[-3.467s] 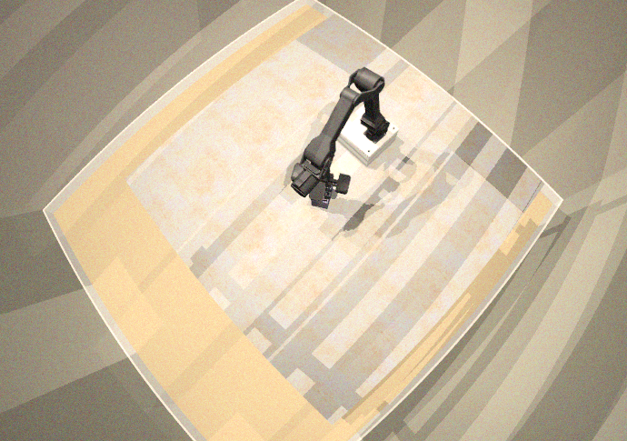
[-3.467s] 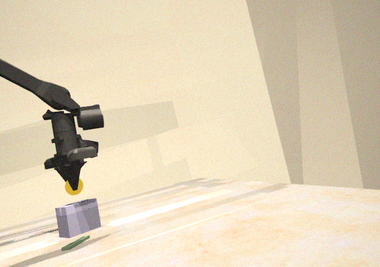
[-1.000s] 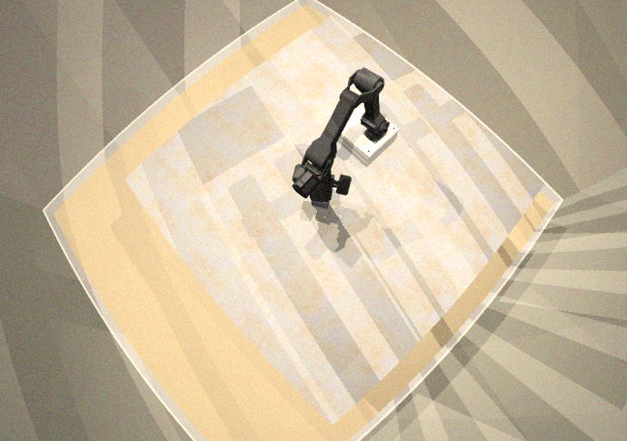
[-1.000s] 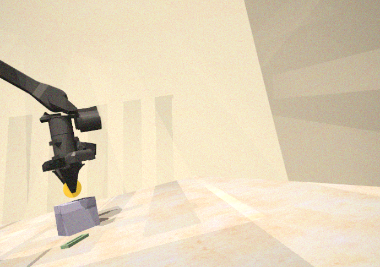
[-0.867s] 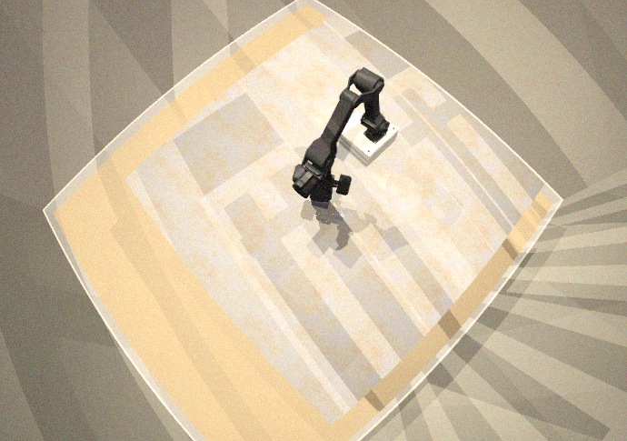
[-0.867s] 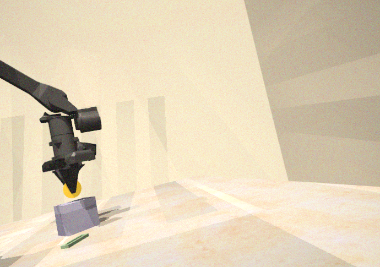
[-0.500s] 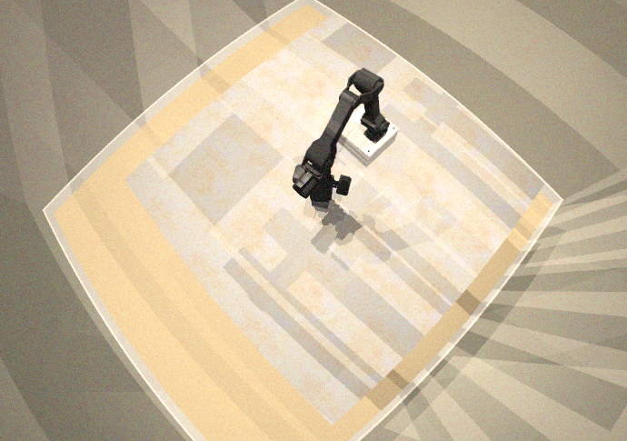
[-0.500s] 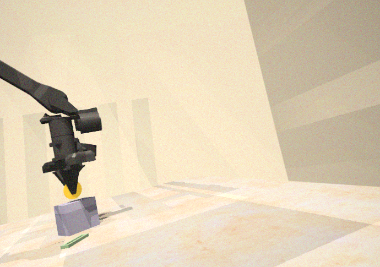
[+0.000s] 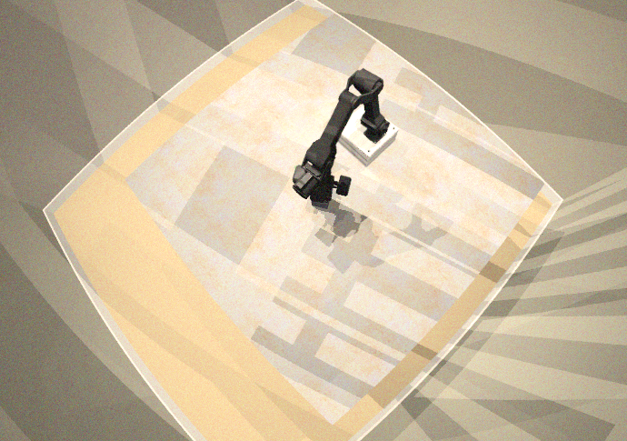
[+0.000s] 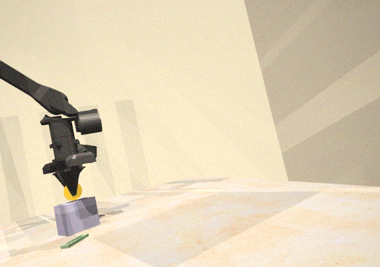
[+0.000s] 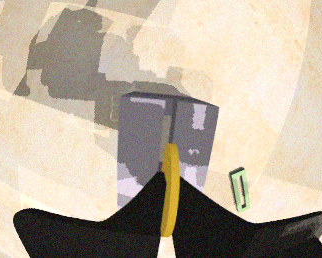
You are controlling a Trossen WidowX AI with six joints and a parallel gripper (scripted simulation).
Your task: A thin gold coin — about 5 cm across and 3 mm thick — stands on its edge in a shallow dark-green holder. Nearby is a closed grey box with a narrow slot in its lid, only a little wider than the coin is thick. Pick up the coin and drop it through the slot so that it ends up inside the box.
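Right now the gold coin is 10 mm below my gripper tip.
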